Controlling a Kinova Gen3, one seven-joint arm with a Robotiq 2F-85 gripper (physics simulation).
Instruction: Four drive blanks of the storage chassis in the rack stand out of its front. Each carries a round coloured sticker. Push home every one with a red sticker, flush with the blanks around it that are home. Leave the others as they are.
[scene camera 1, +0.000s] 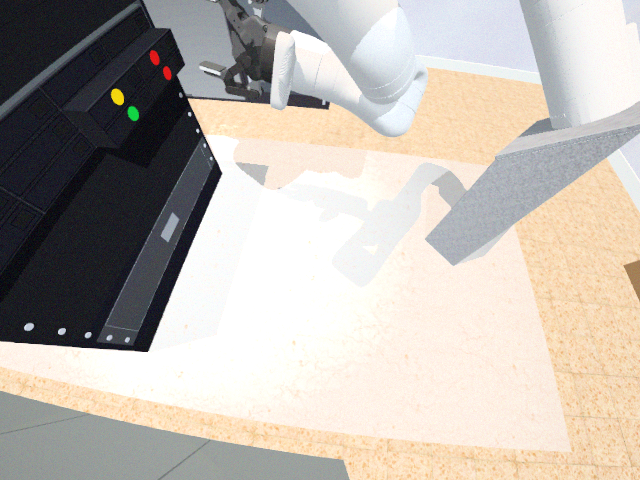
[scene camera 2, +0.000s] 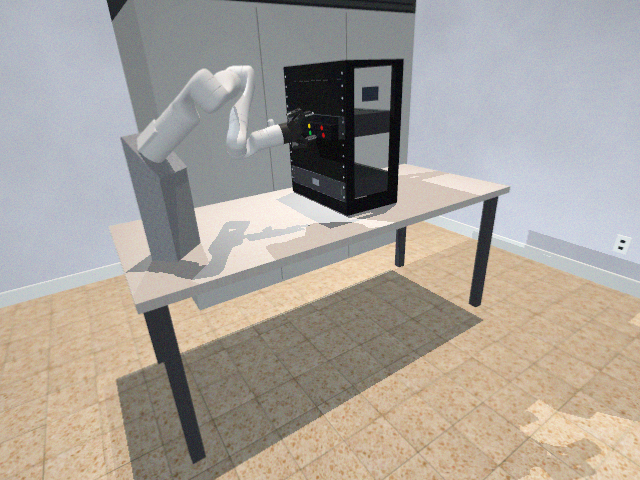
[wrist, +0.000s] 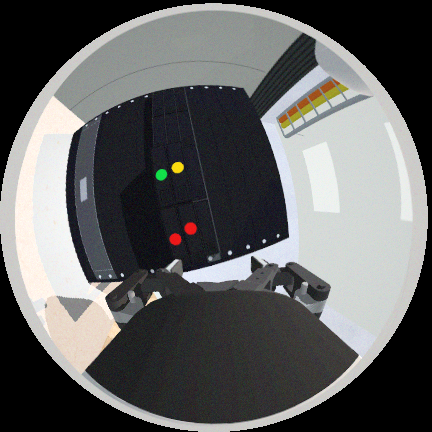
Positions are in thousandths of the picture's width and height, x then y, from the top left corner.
Scene:
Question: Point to my gripper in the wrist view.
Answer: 501, 615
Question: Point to a rack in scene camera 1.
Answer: At 159, 489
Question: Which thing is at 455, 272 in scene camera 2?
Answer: My gripper.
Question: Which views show my gripper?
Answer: Scene camera 1, scene camera 2 and the wrist view: all of them.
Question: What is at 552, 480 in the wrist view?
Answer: A rack.

